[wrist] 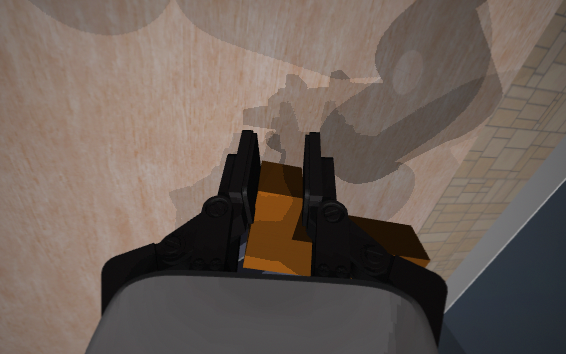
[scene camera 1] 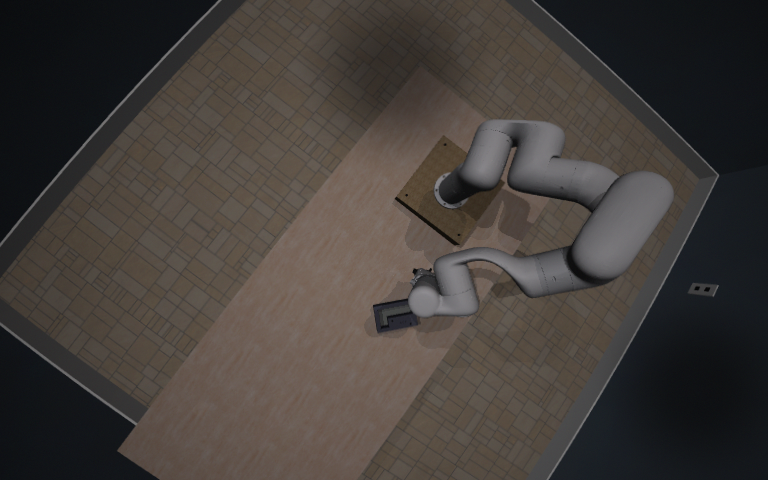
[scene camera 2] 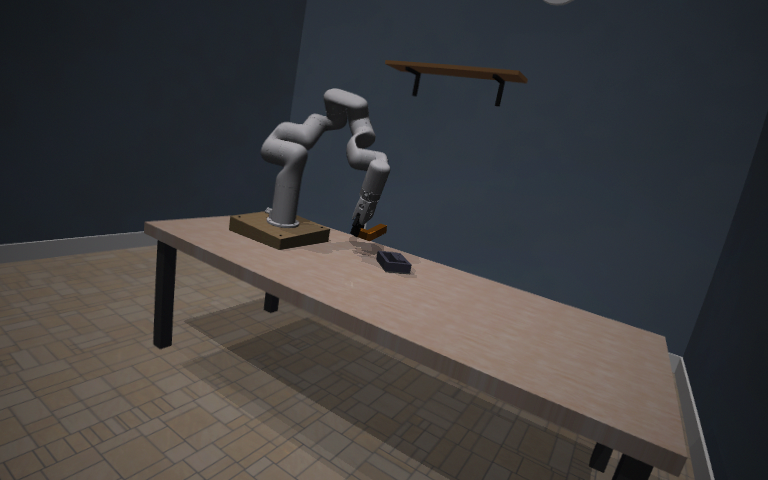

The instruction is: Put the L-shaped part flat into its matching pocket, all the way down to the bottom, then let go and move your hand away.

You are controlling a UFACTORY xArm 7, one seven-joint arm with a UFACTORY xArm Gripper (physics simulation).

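Seen in the pictures: gripper, fingertip midpoint: (wrist: 281, 150) (scene camera 1: 433, 274) (scene camera 2: 355, 233); arm's base, origin of the base link: (scene camera 1: 451, 191) (scene camera 2: 282, 222).
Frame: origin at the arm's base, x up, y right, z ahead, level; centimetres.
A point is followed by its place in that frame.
The orange L-shaped part (scene camera 2: 374, 232) @(x 4.2, y -7.6, z 36.0 cm) (wrist: 281, 225) @(x 4.2, y -6.9, z 31.9 cm) is held in the air above the table. One arm of it lies between my fingers and the other sticks out to the right in the wrist view. My gripper (scene camera 2: 356, 230) @(x 1.9, y -7.3, z 28.6 cm) (wrist: 281, 150) @(x 1.9, y -7.3, z 28.6 cm) is shut on it. The dark block with the L-shaped pocket (scene camera 1: 400, 327) @(x -2.0, y -6.9, z 49.5 cm) (scene camera 2: 398, 268) @(x -3.7, y 1.7, z 51.1 cm) lies on the table, apart from the part and lower than it. The pocket shows bare in the scene camera 1 view, with its right end hidden under my wrist. A sliver of the block shows behind the part in the wrist view.
The block and my arm's wooden base plate (scene camera 1: 421, 189) @(x -0.8, y 9.4, z 4.7 cm) (scene camera 2: 254, 230) @(x -1.9, y 13.8, z -2.2 cm) are on the long table (scene camera 1: 271, 339) @(x -5.6, y 29.2, z 73.7 cm) (scene camera 2: 481, 316) @(x -5.6, y 17.6, z 83.9 cm). The table's edge runs close by the gripper's side. A wall shelf (scene camera 2: 455, 70) hangs high behind the arm.
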